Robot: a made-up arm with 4 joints.
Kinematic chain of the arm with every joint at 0, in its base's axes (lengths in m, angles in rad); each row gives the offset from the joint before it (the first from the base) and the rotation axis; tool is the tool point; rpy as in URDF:
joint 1: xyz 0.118 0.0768 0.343 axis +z
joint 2: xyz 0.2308 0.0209 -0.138 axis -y
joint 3: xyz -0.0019 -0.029 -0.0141 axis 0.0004 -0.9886 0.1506
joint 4: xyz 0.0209 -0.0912 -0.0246 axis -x
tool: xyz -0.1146 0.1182 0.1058 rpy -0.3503 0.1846 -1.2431
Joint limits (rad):
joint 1: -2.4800..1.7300
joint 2: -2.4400..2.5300
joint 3: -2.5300..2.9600
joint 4: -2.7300..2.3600
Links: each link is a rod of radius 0.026 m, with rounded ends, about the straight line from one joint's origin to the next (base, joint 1, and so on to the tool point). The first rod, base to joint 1, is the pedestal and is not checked.
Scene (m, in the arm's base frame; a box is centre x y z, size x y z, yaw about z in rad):
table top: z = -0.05
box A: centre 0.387 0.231 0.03 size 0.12 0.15 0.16 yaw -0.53
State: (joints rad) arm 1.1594 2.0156 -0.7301 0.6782
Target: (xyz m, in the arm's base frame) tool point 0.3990 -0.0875 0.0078
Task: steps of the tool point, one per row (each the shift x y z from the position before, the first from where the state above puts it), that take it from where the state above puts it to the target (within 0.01 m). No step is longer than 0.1 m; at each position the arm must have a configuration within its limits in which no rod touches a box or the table.
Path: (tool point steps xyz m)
1: 0.0653 0.0391 -0.0030
2: 0.0794 0.0181 0.0200
3: 0.0799 -0.0113 0.0405
4: 0.0651 -0.0421 0.0546
5: 0.0376 -0.0669 0.0601
6: 0.0029 -0.0808 0.0560
7: 0.0522 -0.0425 -0.0489
8: 0.0287 -0.0532 -0.0618
9: 0.0001 -0.0566 -0.0680
10: -0.0298 -0.0515 -0.0667
11: -0.0560 -0.0386 -0.0571
12: -0.0749 -0.0198 -0.0404

